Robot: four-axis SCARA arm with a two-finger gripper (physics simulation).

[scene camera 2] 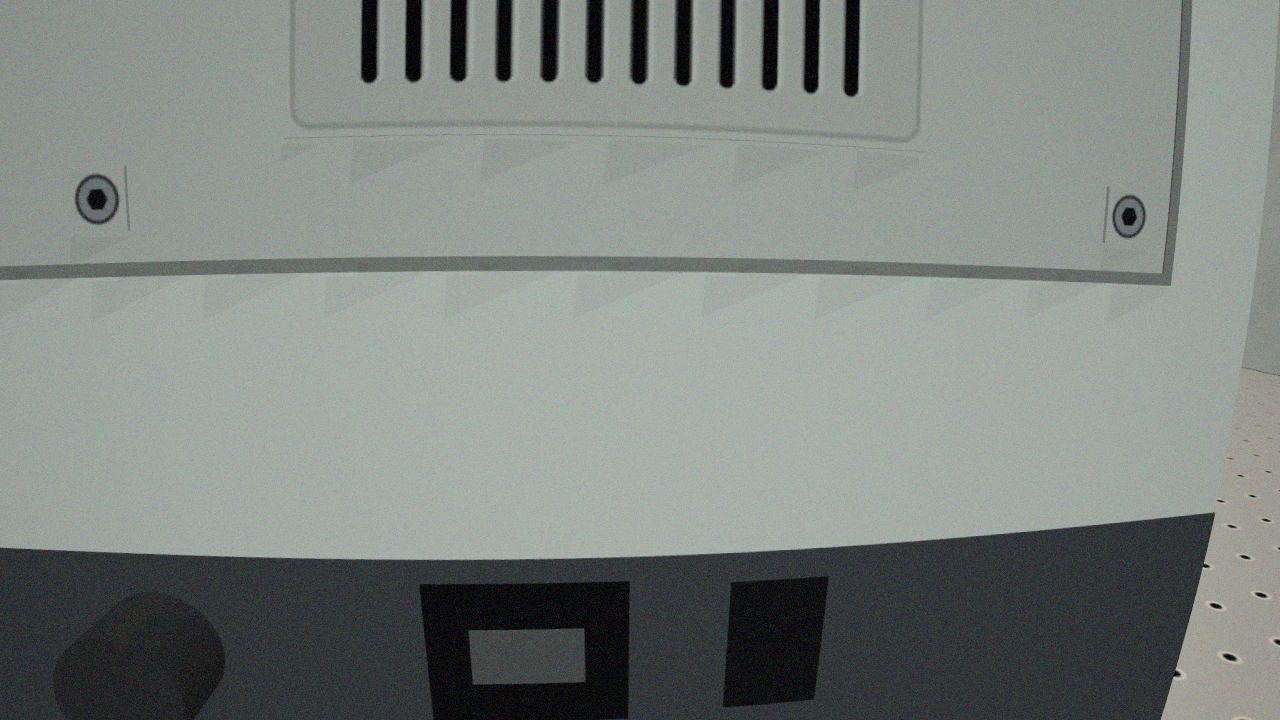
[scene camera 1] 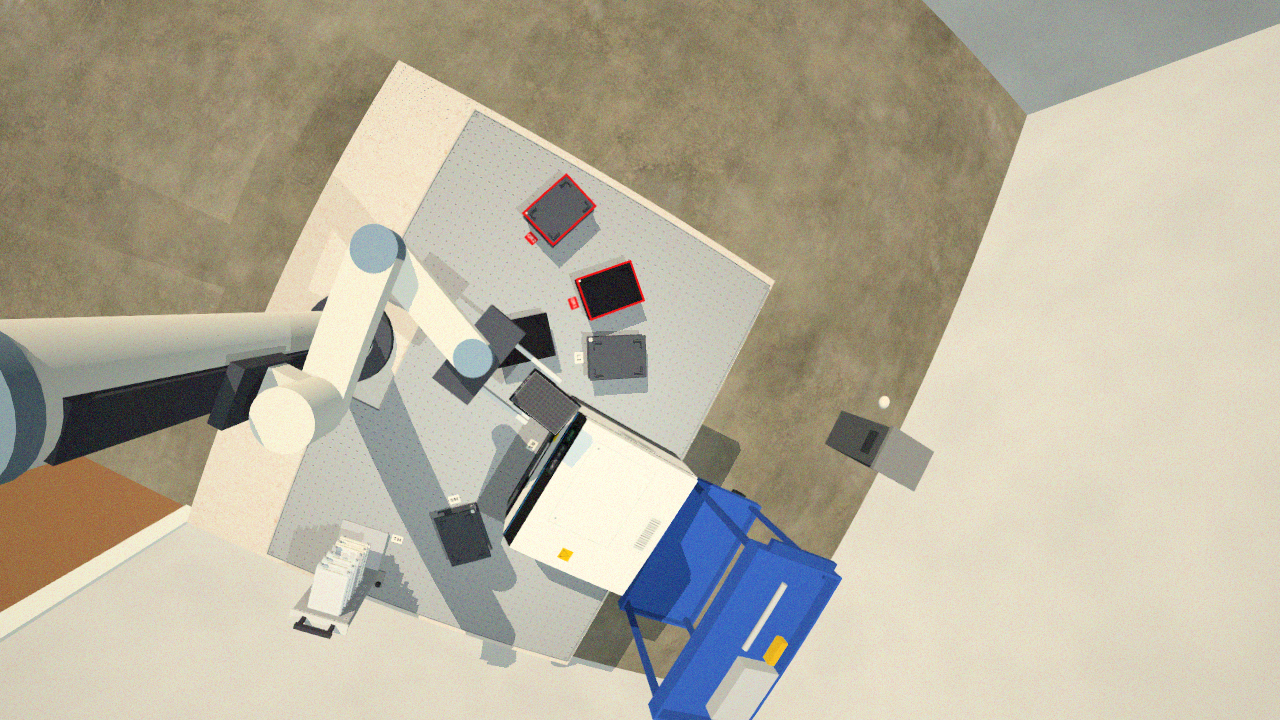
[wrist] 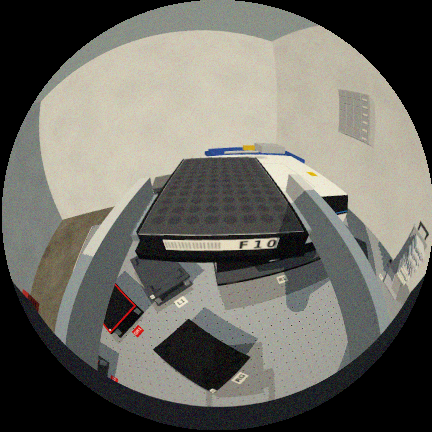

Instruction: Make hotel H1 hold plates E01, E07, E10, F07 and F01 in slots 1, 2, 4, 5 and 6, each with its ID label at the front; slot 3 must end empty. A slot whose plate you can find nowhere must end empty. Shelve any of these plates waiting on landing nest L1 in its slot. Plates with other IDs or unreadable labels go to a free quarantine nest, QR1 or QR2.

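Frame: origin at the arm's base, x ahead, y left, z up, level; centimetres.
Seen in the pictures: gripper, fingertip midpoint: (scene camera 1: 543,401) (wrist: 219,184).
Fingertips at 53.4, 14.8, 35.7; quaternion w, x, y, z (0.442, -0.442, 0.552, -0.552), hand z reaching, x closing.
Pixels of each thing's top centre, then the offset from my fingertips to it, as dx, dy, dz. "pt": a spot on its surface instead.
- black plate, middle of its top: (wrist: 219,177) (scene camera 1: 545,403) +0.5, -0.2, +0.3
- Hotel H1, middle of its top: (scene camera 1: 327,592) -26.8, -71.2, -10.9
- Landing nest L1, middle of its top: (scene camera 1: 618,358) (wrist: 155,265) +16.1, +14.7, -28.9
- Quarantine nest QR1, middle of its top: (scene camera 1: 611,290) (wrist: 105,299) +5.3, +30.5, -29.1
- red-rimmed quarantine nest, middle of its top: (scene camera 1: 559,208) -17.4, +43.1, -28.9
- White machine R1, middle of its top: (scene camera 1: 605,514) (wrist: 269,168) +27.5, -21.4, -9.7
- Black-topped nest RG, middle of its top: (wrist: 198,357) (scene camera 1: 521,340) -9.8, +6.9, -28.5
- Nest N6, middle of its top: (scene camera 1: 462,539) (wrist: 358,249) -0.3, -53.0, -28.9
- vented panel, surface spot: (scene camera 2: 608,402) pt +46.9, -15.6, -24.8
My gripper (scene camera 1: 540,400) (wrist: 219,184) is shut on a black plate (scene camera 1: 547,404) (wrist: 220,197), level and raised near the front corner of white machine R1. Its label, facing the wrist camera, reads F10. Hotel H1 (scene camera 1: 329,591) (wrist: 414,260) stands at the lower left of scene camera 1; its slots and plate labels cannot be read. Landing nest L1 (scene camera 1: 616,357) (wrist: 162,280) is grey and bears no plate. Quarantine nest QR1 (scene camera 1: 609,290) (wrist: 118,309) has a red rim and black surface; whether that is a plate is unclear. The other red-rimmed quarantine nest (scene camera 1: 559,211) looks empty.
White machine R1 (scene camera 1: 599,501) (wrist: 325,185) stands beside the held plate. Black-topped nest RG (scene camera 1: 537,337) (wrist: 202,352) is partly under the arm in scene camera 1. Nest N6 (scene camera 1: 461,533) lies between R1 and the hotel. A blue cart (scene camera 1: 769,600) stands behind R1. Scene camera 2 faces a vented panel (scene camera 2: 608,402).
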